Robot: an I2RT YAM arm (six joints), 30 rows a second.
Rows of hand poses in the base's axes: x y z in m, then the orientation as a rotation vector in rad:
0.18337 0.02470 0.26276 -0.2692 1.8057 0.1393
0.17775 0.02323 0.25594 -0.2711 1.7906 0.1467
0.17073 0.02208 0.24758 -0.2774 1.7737 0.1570
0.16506 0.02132 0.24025 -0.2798 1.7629 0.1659
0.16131 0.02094 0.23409 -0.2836 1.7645 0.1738
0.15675 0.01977 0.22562 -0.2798 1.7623 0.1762
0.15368 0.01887 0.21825 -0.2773 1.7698 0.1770
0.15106 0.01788 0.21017 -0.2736 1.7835 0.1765
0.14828 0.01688 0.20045 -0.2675 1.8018 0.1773
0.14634 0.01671 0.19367 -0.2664 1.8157 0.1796
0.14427 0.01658 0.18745 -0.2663 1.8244 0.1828
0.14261 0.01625 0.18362 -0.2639 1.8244 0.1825
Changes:
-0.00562 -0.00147 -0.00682 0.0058 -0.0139 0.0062
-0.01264 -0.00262 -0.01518 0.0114 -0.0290 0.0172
-0.01831 -0.00338 -0.02251 0.0174 -0.0383 0.0243
-0.02206 -0.00376 -0.02867 0.0205 -0.0355 0.0310
-0.02662 -0.00493 -0.03714 0.0244 -0.0374 0.0299
-0.02969 -0.00583 -0.04451 0.0254 -0.0299 0.0281
-0.03231 -0.00682 -0.05259 0.0253 -0.0166 0.0243
-0.03509 -0.00782 -0.06231 0.0269 0.0015 0.0193
-0.03703 -0.00799 -0.06909 0.0273 0.0155 0.0188
-0.03910 -0.00812 -0.07531 0.0284 0.0246 0.0198
-0.04076 -0.00845 -0.07914 0.0295 0.0245 0.0180

